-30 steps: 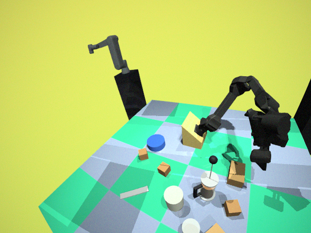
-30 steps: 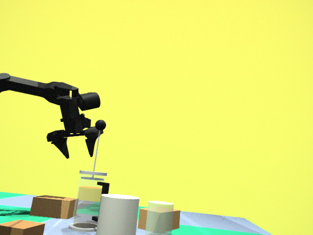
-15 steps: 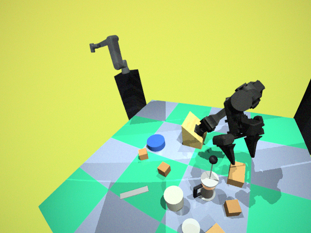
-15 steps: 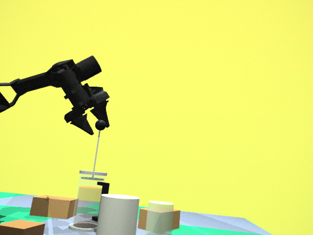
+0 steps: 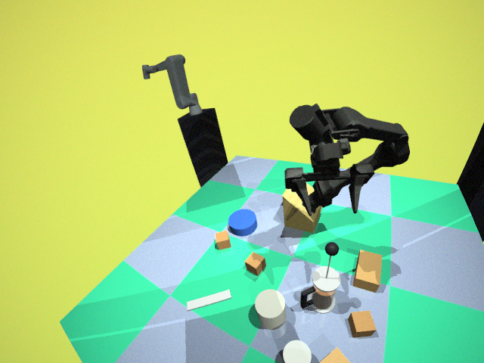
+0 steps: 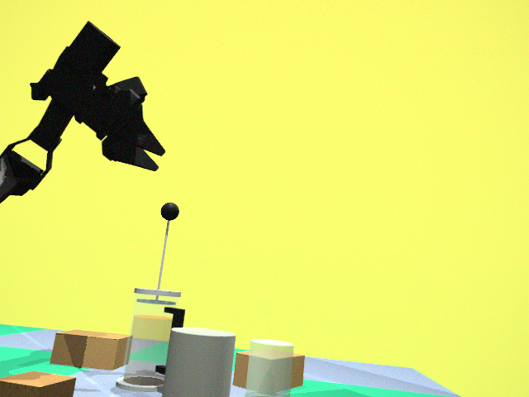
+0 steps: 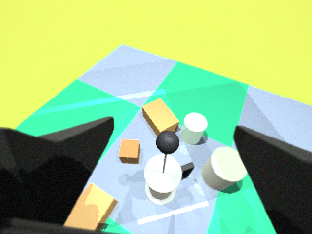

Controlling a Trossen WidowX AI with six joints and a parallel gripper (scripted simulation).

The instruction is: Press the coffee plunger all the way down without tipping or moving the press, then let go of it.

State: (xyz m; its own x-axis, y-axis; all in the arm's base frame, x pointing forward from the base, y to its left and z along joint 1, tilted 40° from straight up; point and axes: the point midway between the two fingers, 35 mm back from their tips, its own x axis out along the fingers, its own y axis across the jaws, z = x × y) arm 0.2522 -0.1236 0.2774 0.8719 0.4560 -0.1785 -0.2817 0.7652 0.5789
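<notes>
My gripper tip is 4 cm short of the coffee press and 21 cm above it. The rest, counted from my gripper tip: blue disc (21 cm behind, 36 cm to the right, 32 cm below); then cream cylinder (11 cm ahead, 12 cm to the right, 29 cm below); then white bar (14 cm ahead, 33 cm to the right, 34 cm below).
</notes>
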